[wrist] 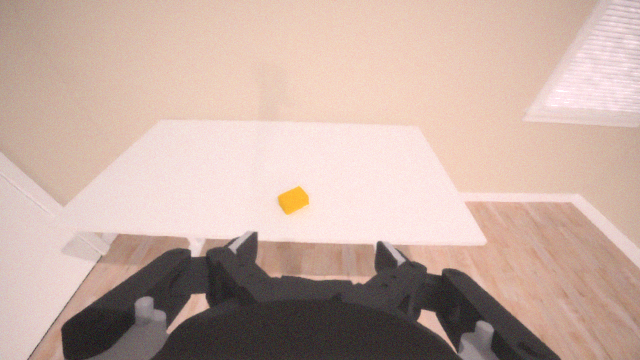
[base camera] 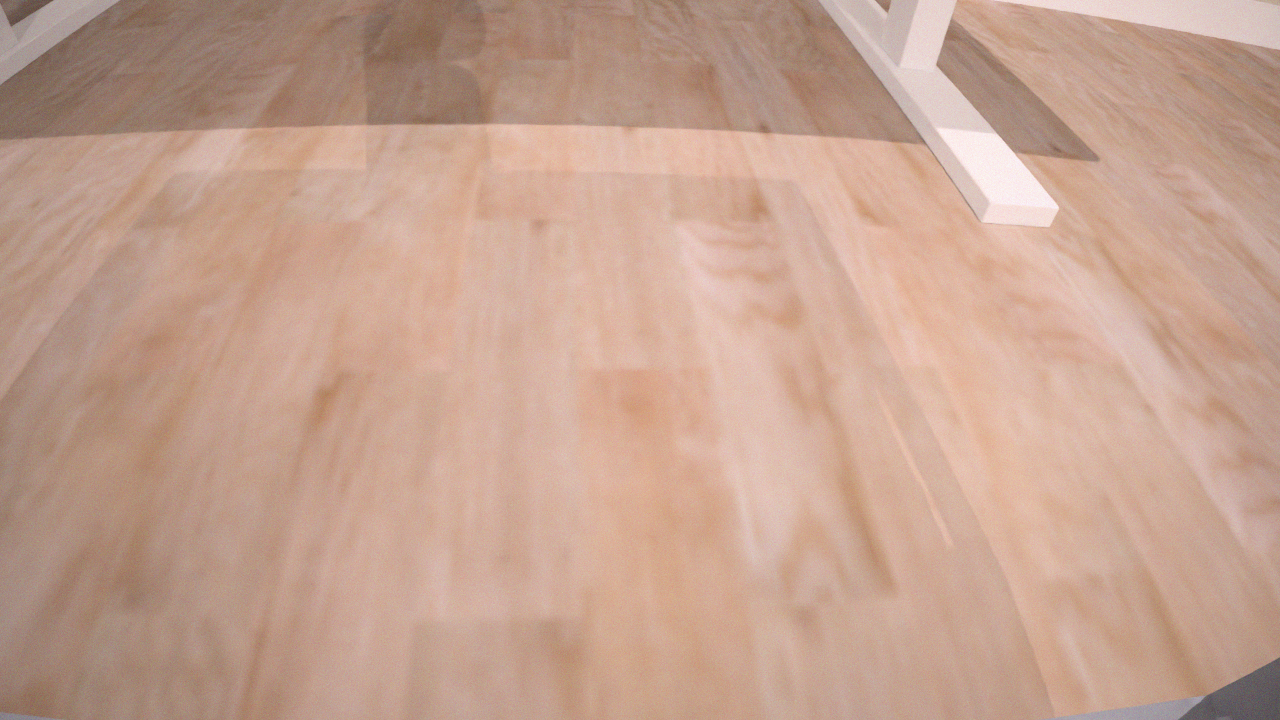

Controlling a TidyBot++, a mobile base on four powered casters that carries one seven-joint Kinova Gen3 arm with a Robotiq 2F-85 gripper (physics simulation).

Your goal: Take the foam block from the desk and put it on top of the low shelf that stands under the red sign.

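Frame: origin at the arm's base, x ahead, y left, z up, level; millimetres.
Seen in the pictures: gripper, fingertip midpoint: [wrist: 316, 249].
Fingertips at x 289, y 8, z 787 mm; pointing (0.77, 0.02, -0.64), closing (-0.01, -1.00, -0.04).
Pixels of each thing's top centre, then the offset from my fingertips to it. "spot": a spot on its surface instead. Level surfaces: height alone.
- yellow foam block, top centre: [wrist: 293, 195] dz -418, dx +432, dy +100 mm
- white desk, surface height: dz -463 mm
- window with blinds, surface spot: [wrist: 595, 65] spot: dz -85, dx +1165, dy -1455 mm
A yellow foam block [wrist: 293, 200] lies on the white desk [wrist: 210, 165] in the wrist view, near the middle of the desk's width and closer to its near edge. My gripper [wrist: 316, 249] is open, with its two fingertips wide apart and no object between them. It stands short of the desk's near edge in that view, with the block beyond the fingertips and apart from them. The low shelf and the red sign do not show in either view.
White desk feet stand on the wood floor in the base camera view, one [base camera: 975, 152] at the upper right. In the wrist view a beige wall [wrist: 300, 60] rises behind the desk, a window with blinds [wrist: 595, 65] is at the upper right, and a white panel [wrist: 35, 250] stands at the left.
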